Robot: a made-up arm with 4 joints.
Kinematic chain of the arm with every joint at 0, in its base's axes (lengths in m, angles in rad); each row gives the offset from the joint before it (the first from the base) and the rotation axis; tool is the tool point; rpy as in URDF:
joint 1: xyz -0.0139 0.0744 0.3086 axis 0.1 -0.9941 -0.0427
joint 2: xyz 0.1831 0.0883 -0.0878 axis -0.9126 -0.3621 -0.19
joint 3: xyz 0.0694 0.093 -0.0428 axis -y
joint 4: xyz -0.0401 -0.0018 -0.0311 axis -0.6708 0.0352 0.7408
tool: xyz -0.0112 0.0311 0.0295 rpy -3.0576 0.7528 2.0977
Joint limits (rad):
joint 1: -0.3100..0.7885
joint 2: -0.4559..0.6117
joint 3: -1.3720..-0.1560
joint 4: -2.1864..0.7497
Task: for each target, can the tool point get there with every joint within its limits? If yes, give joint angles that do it. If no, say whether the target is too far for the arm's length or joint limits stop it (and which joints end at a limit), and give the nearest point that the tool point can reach.
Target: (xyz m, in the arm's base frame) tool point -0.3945 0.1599 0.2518
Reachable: no: joint limits stop it (at a limit: joint 1, joint 2, joint 3, joint 4) | nearest point 0.1165 0.2919 0.1734 | short by 0.534 m
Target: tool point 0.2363 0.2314 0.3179
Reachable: yes | joints 0.3858 -0.0237 -0.9027 -1.9334
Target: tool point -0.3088 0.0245 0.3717
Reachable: no: joint limits stop it (at a limit: joint 1, joint 2, joint 4) | nearest point 0.1485 0.2662 0.4296 | short by 0.520 m
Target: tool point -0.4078 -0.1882 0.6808
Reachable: no: too far | nearest point 0.1570 0.2582 0.4594 | short by 0.753 m
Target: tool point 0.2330 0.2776 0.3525
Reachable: yes | joints 0.6185 0.2703 -0.9049 0.2995
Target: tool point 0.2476 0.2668 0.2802
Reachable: yes | joints 0.4808 0.4387 -0.4923 0.3360
